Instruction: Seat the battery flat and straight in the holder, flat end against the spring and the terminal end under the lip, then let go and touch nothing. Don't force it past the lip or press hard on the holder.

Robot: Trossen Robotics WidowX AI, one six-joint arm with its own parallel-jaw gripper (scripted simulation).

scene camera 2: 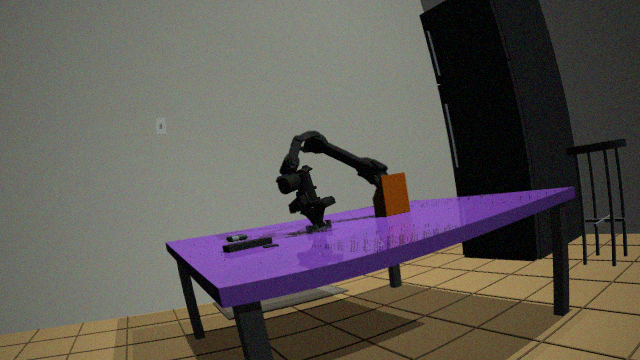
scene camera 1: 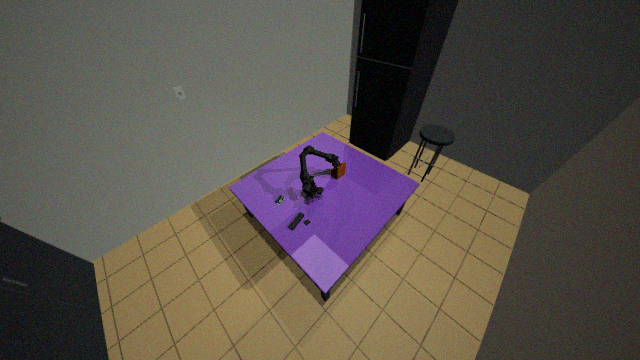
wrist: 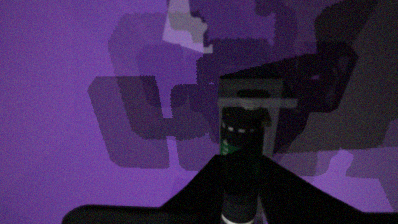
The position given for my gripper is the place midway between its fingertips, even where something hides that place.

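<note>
My gripper (scene camera 2: 318, 227) in sight. Gripper (wrist: 238, 162) visible too.
</note>
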